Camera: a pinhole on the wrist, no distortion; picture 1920 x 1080 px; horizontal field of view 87.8 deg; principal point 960.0 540.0 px. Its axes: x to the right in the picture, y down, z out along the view. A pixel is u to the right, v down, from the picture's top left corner.
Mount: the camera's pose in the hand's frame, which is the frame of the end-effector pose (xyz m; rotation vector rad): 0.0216 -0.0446 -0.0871 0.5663 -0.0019 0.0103
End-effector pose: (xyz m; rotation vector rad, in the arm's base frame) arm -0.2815 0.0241 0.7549 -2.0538 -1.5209 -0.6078
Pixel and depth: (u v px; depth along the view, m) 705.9 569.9 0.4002
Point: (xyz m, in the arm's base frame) -0.5299 0.1894 0.5409
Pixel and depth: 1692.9 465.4 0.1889
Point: -0.3846 0.2215 0.8258
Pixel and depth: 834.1 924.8 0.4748
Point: -0.4100 0.2919 0.4326
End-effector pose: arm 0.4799 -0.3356 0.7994 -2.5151 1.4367 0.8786
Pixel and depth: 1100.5 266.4 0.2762
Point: 0.6685 -0.2034 0.6333
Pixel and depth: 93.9 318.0 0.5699
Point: 0.5400 0.3903 0.7016
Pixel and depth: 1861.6 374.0 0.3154
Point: 0.7421 -0.3718 0.4633
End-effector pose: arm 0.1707 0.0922 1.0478 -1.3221 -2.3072 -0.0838
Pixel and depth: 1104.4 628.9 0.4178
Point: -0.1660 0.1122 0.8727
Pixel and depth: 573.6 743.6 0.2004
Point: 0.0579 0.0135 0.9530
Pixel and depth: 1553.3 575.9 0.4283
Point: -0.2655 0.2551 0.9621
